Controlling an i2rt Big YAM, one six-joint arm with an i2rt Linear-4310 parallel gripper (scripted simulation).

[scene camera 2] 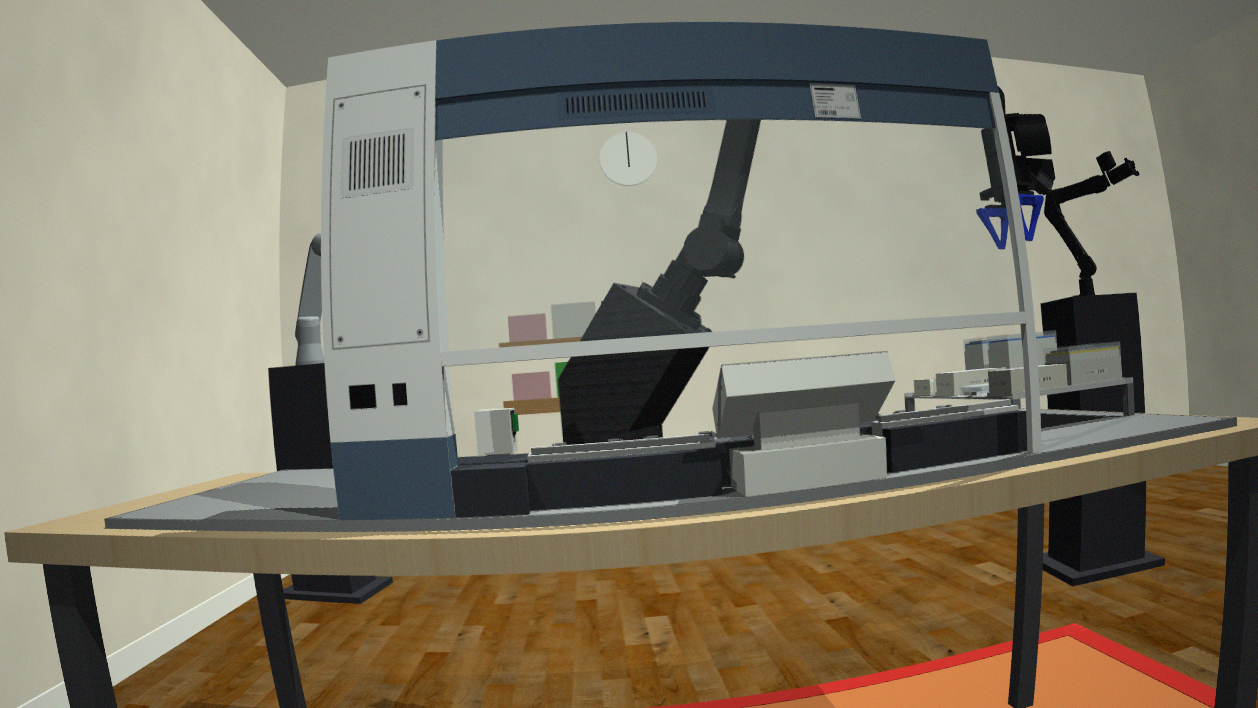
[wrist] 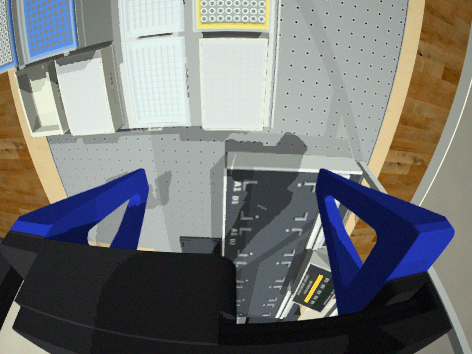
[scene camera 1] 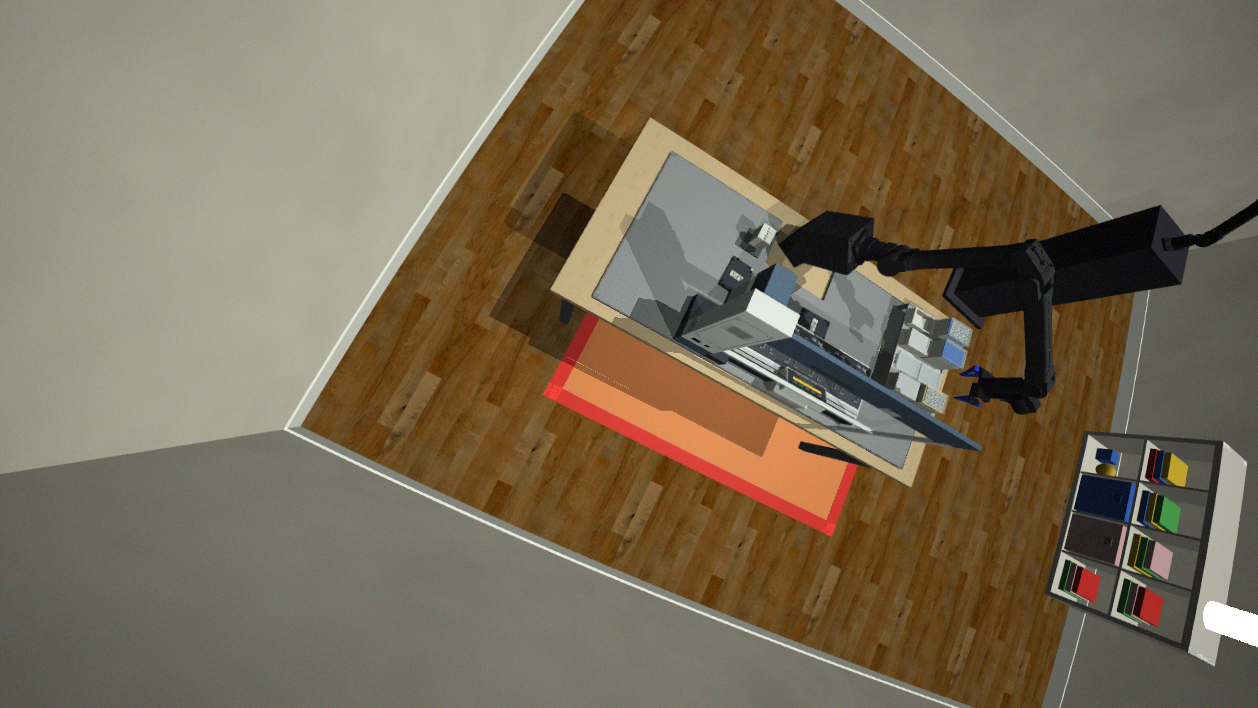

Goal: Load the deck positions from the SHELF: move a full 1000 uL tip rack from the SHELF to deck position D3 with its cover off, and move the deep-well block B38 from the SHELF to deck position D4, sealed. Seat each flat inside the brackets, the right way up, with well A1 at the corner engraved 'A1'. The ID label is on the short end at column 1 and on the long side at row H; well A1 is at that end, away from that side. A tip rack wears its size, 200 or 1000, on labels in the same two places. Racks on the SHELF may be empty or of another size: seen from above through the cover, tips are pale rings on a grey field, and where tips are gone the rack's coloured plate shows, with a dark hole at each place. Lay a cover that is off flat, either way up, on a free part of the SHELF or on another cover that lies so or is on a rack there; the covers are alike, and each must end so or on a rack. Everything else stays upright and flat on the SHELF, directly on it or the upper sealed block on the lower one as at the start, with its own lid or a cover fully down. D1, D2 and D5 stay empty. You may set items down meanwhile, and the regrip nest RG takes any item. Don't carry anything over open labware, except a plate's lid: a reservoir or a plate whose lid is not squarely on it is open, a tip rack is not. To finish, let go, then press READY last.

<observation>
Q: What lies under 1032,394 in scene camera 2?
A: A curved post.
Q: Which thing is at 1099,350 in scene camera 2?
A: A clear tip-rack cover.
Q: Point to a pale deep-well block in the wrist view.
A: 232,67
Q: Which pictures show my gripper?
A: Scene camera 2, the wrist view and scene camera 1: all of them.
</observation>
